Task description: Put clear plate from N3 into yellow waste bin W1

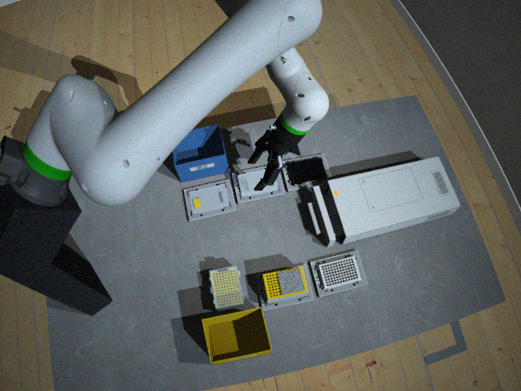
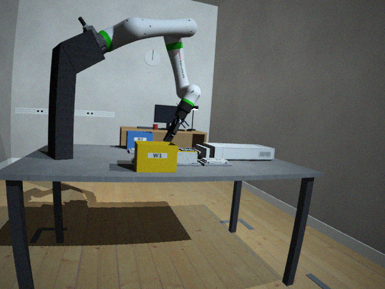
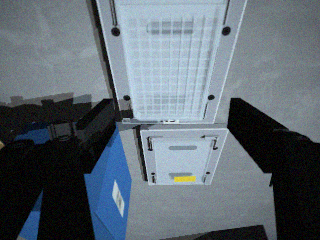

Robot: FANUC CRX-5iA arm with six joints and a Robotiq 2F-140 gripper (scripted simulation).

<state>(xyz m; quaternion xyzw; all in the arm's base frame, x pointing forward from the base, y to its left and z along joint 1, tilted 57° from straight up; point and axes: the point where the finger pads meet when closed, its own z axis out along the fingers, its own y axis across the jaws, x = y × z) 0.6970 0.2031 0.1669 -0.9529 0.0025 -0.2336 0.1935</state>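
Now: the clear plate 70 mm below my hand. Round my hand: N3 label (70 mm behind, 10 mm to the right, 80 mm below); then black plate (170 mm ahead, 30 mm to the left, 70 mm below); then blue bin (190 mm behind, 110 mm to the left, 50 mm below).
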